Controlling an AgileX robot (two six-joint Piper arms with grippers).
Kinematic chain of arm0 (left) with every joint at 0, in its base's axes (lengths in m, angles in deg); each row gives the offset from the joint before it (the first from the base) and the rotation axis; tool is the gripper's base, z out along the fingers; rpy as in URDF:
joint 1: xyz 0 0 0.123 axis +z
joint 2: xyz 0 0 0 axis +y
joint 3: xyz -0.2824 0 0.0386 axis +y
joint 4: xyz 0.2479 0 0.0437 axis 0.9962 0 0.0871
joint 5: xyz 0 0 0 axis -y
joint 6: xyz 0.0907 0 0.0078 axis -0.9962 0 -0.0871
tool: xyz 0 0 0 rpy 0 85 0
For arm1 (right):
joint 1: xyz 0 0 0.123 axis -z
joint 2: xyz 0 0 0 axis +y
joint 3: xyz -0.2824 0 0.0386 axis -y
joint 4: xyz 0.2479 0 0.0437 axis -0.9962 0 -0.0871
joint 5: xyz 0 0 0 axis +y
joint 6: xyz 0.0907 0 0.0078 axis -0.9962 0 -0.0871
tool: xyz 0 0 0 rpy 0 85 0
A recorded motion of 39 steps. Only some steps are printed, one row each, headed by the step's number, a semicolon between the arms.
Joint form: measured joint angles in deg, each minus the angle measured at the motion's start. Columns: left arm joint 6, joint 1, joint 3, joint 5, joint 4, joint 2; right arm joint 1, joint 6, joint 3, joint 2, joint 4, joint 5.
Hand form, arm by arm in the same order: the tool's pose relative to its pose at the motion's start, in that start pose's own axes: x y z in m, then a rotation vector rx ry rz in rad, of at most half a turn. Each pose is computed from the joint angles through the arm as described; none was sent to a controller.
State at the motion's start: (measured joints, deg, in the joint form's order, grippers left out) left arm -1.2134 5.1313 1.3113 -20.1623 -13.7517 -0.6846; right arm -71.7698 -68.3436 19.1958 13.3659 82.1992 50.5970
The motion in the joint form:
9: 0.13 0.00 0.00 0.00 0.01 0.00; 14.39 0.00 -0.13 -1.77 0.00 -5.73
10: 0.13 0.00 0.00 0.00 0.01 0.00; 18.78 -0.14 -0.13 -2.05 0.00 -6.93
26: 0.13 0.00 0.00 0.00 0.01 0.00; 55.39 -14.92 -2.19 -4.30 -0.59 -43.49
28: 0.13 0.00 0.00 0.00 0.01 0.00; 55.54 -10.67 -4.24 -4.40 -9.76 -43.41
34: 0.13 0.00 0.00 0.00 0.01 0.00; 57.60 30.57 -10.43 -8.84 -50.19 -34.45
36: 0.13 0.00 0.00 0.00 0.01 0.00; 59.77 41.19 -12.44 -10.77 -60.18 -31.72
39: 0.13 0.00 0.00 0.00 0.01 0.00; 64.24 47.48 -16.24 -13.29 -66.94 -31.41
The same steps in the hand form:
9: 0.0000 0.0000 0.0000 -0.0001 0.0000 -0.0021; -0.0009 -0.0129 -0.0094 0.1591 -0.0216 0.0115
10: 0.0000 0.0000 0.0000 -0.0001 0.0000 -0.0021; -0.0010 -0.0166 -0.0123 0.2161 -0.0229 0.0129
26: 0.0000 0.0000 0.0000 -0.0001 0.0000 -0.0021; -0.0064 0.0009 -0.0219 0.2276 -0.1792 0.1760
28: 0.0000 0.0000 0.0000 -0.0001 0.0000 -0.0021; 0.0070 0.0027 -0.0189 0.2190 -0.1351 0.2616
34: 0.0000 0.0000 0.0000 -0.0001 0.0000 -0.0021; 0.0569 0.0059 -0.0238 0.2805 0.1001 0.2598
36: 0.0000 0.0000 0.0000 -0.0001 0.0000 -0.0021; 0.0724 0.0089 -0.0266 0.2899 0.1697 0.2534
39: 0.0000 0.0000 0.0000 -0.0001 0.0000 -0.0021; 0.0937 0.0115 -0.0288 0.3325 0.2091 0.2672

